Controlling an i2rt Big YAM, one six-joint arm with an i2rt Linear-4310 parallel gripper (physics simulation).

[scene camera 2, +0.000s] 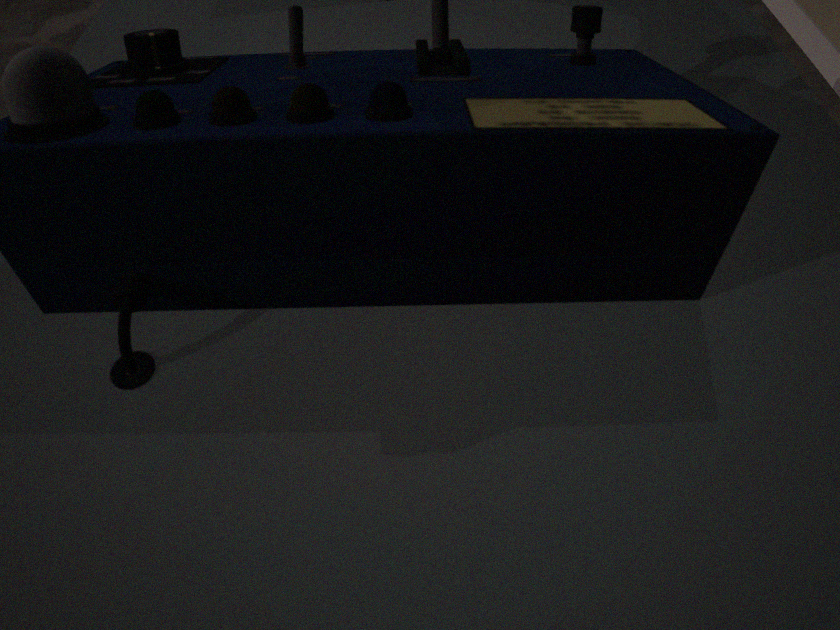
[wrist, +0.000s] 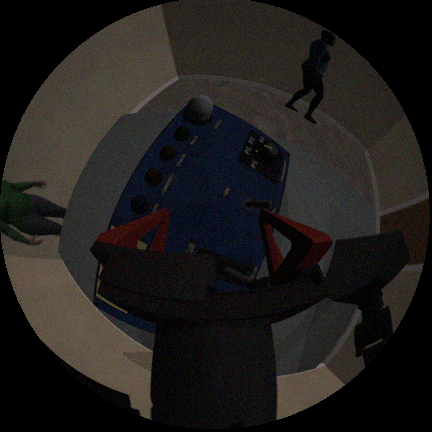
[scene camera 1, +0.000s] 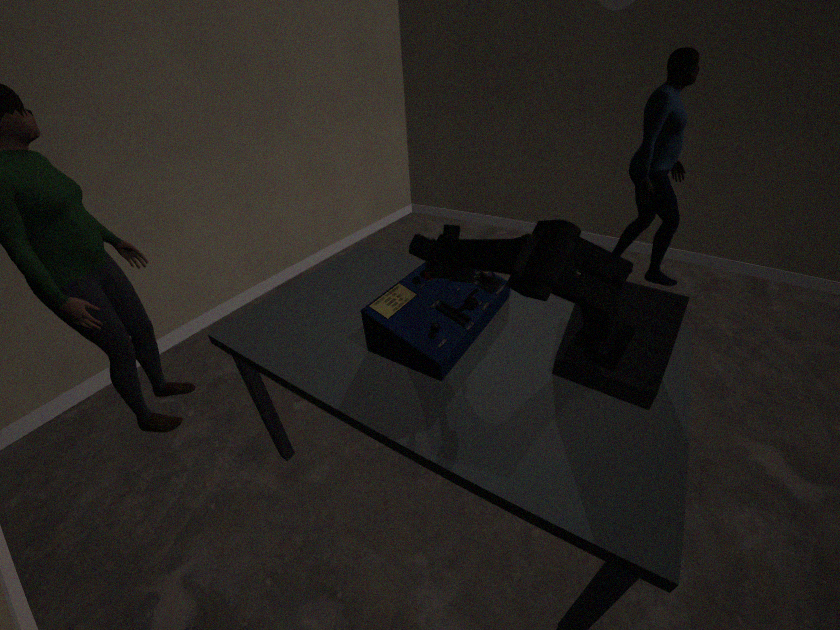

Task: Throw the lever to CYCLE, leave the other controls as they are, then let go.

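Pixels of known places: gripper, between the fingertips: [wrist: 213, 212] [scene camera 1: 451, 275]; arm's base, origin of its link: [wrist: 366, 288] [scene camera 1: 608, 343].
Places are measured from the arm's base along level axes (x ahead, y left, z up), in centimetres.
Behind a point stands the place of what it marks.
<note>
The blue control box [scene camera 1: 413, 325] @[x 46.8, y 22.8, z -1.4 cm] [scene camera 2: 379, 217] @[x 62.6, y 7.5, z -3.0 cm] [wrist: 205, 175] @[x 52.9, y -2.1, z -0.5 cm] stands on the table. Its lever [scene camera 2: 440, 27] @[x 41.5, y 9.4, z -0.9 cm] [wrist: 236, 273] @[x 41.0, y 8.9, z -0.5 cm] rises from a dark slotted base; the top is cut off in scene camera 2. In the wrist view the lever leans toward the right end of its slot, and its knob is largely hidden by the gripper body. The labels at the slot are too dark and blurred to read. My gripper [wrist: 213, 212] @[x 47.5, y 3.8, z 6.1 cm] is open, its red fingers wide apart above the panel, with nothing visible between the fingertips and no visible finger contact with the lever.
Other controls are a toggle switch [scene camera 2: 295, 37] @[x 43.6, y -2.4, z -1.3 cm] [wrist: 257, 203] @[x 43.2, y -2.2, z -0.9 cm], a rotary knob [scene camera 2: 153, 48] @[x 47.1, y -13.3, z -0.6 cm] [wrist: 268, 150] @[x 45.5, y -12.9, z 0.0 cm], a small post with a dark cap [scene camera 2: 586, 23] @[x 41.3, y 21.2, z 0.1 cm] and several dark domes beside a pale dome [scene camera 2: 50, 88] @[x 62.4, y -11.6, z 5.5 cm] [wrist: 199, 109] @[x 59.4, y -11.3, z 5.1 cm]. Two people [scene camera 1: 54, 223] [scene camera 1: 661, 149] stand beyond the table [scene camera 1: 515, 434] @[x 8.9, y 30.5, z -12.0 cm].
</note>
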